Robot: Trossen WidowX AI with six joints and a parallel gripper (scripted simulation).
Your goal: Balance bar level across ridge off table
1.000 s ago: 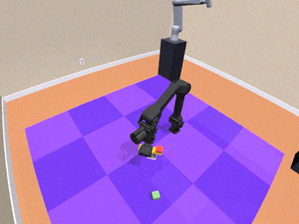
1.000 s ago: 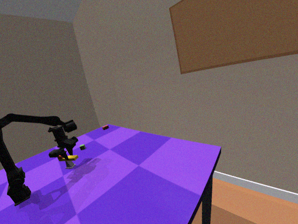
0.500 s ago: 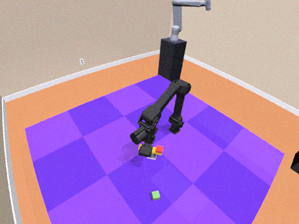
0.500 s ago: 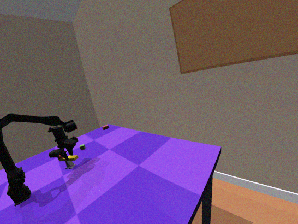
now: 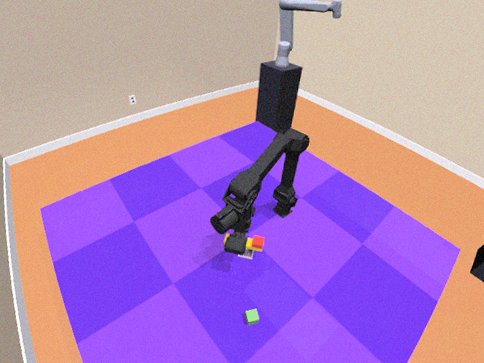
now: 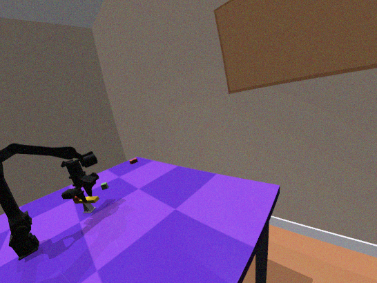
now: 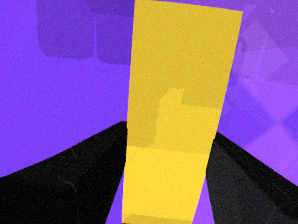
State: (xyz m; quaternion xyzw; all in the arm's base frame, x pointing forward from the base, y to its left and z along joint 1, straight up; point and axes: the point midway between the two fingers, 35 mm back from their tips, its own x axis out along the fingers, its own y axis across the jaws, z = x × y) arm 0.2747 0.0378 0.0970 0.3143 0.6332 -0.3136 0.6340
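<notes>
My gripper tip is now 30 mm to the right of the yellow bar, 20 mm past it and 10 mm below it. Also, from my gripper tip: small red block: 470 mm ahead, 460 mm to the left, 50 mm below; then green cube: 210 mm to the left, 120 mm ahead, 50 mm below.
</notes>
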